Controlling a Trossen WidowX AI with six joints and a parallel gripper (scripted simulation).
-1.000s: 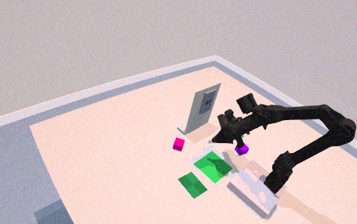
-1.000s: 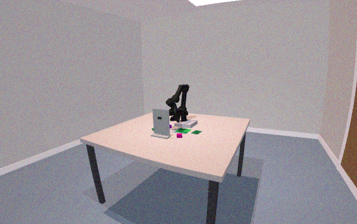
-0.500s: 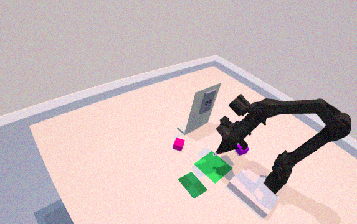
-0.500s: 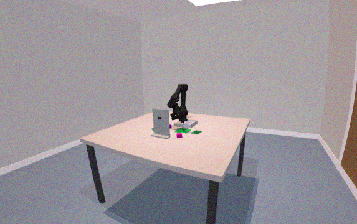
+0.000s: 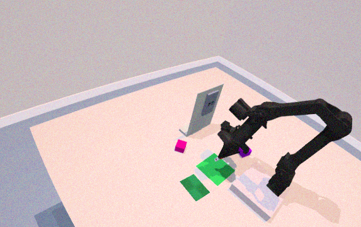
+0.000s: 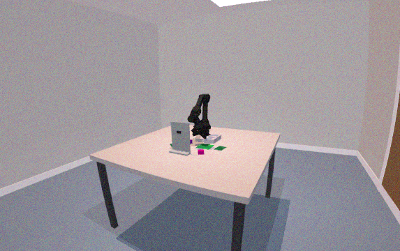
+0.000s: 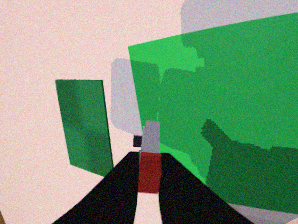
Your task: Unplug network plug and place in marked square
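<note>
Right now the green marked square is 1 cm to the right of my gripper tip and 7 cm below it. Round my gripper tip: network plug: right at my gripper tip; then dark green patch: 3 cm behind, 13 cm to the left, 7 cm below; then magenta cube: 16 cm ahead, 6 cm to the left, 6 cm below.
</note>
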